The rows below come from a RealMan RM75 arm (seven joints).
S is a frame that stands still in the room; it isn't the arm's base.
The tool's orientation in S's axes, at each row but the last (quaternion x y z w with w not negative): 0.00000 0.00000 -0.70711 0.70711; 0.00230 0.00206 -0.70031 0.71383; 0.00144 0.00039 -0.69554 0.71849; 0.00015 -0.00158 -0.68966 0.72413; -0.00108 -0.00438 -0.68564 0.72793
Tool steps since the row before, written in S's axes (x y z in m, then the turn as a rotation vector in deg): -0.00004 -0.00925 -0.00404 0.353 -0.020 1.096; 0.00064 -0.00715 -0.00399 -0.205 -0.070 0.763; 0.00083 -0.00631 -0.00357 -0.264 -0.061 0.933; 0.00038 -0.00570 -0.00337 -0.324 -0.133 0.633; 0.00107 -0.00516 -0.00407 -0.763 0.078 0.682
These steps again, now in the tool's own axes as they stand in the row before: 0.00925 -0.00004 -0.00404 0.020 0.353 1.096; 0.00719 0.00050 -0.00395 0.061 -0.206 0.763; 0.00634 0.00062 -0.00355 0.050 -0.264 0.934; 0.00570 0.00009 -0.00338 0.118 -0.329 0.634; 0.00518 0.00074 -0.00411 -0.118 -0.754 0.686
